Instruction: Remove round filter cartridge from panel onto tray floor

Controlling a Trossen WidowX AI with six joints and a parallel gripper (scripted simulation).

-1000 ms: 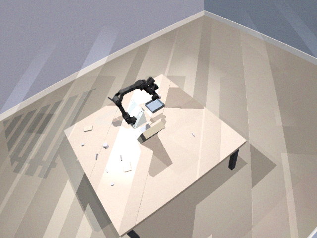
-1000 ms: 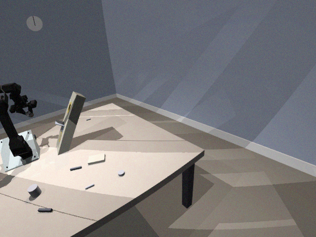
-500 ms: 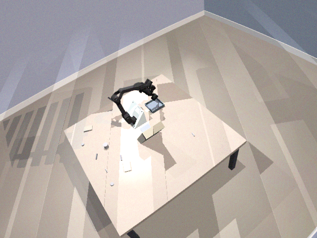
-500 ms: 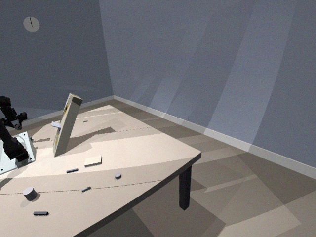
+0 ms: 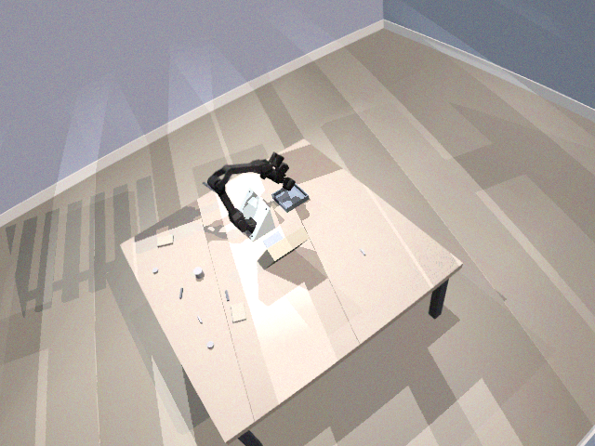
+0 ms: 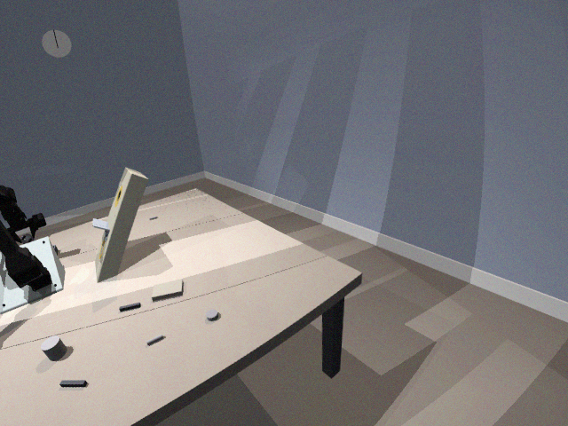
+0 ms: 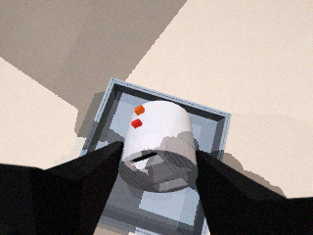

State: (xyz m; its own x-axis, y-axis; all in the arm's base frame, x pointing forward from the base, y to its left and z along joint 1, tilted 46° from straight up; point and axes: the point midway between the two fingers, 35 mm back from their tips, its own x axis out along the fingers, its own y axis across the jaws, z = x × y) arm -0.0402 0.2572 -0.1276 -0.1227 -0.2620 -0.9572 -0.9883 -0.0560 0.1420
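The round grey filter cartridge is right at my gripper tip. Also, from my gripper tip: tan service panel (37 cm ahead, 30 cm to the right, 4 cm above); then blue-grey tray (11 cm below).
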